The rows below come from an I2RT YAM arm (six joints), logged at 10 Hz.
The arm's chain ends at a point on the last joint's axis. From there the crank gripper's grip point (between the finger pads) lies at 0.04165 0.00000 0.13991 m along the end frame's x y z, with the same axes.
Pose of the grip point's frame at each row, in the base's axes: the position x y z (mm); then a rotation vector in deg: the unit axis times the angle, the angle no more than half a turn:
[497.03 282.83 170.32 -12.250 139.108 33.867]
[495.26 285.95 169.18 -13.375 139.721 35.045]
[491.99 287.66 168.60 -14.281 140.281 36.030]
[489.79 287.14 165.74 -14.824 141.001 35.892]
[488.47 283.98 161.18 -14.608 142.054 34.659]
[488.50 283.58 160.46 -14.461 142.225 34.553]
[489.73 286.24 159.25 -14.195 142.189 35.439]
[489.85 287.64 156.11 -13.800 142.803 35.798]
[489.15 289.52 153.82 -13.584 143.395 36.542]
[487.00 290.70 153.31 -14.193 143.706 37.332]
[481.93 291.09 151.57 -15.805 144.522 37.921]
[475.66 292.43 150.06 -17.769 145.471 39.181]
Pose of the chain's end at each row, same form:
[454.93 218.52 294.42 -12.250 139.108 33.867]
[456.14 219.95 293.37 -13.375 139.721 35.045]
[455.49 220.33 292.87 -14.281 140.281 36.030]
[455.07 220.41 290.84 -14.824 141.001 35.892]
[454.89 219.76 287.90 -14.608 142.054 34.659]
[455.12 219.60 287.36 -14.461 142.225 34.553]
[456.87 220.78 285.52 -14.195 142.189 35.439]
[458.42 221.85 282.58 -13.800 142.803 35.798]
[459.54 222.79 280.23 -13.584 143.395 36.542]
[459.13 222.92 279.56 -14.193 143.706 37.332]
[457.38 222.99 278.33 -15.805 144.522 37.921]
[455.61 223.19 277.00 -17.769 145.471 39.181]

